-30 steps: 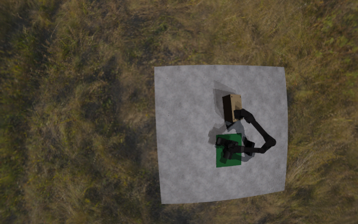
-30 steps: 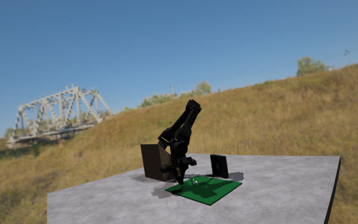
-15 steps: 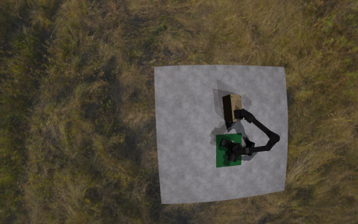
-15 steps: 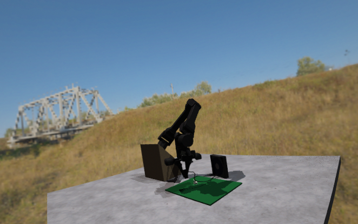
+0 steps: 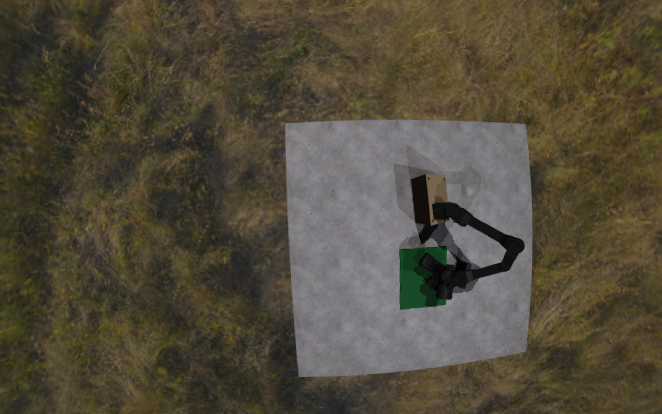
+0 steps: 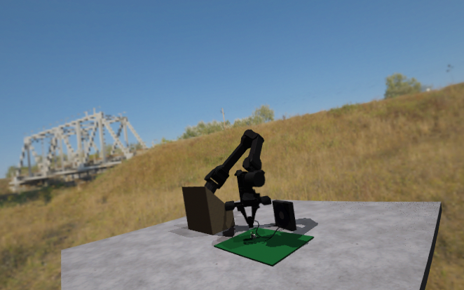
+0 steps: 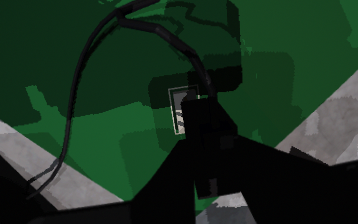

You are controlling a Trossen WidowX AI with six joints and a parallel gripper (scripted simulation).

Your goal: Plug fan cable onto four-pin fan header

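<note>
Now: the four-pin header 6 cm below my gripper tip. Round my gripper tip: black fan: 14 cm to the left, 7 cm ahead; black fan plug: 1 cm above; green board: 8 cm below, 7 cm ahead, 3 cm to the right.
</note>
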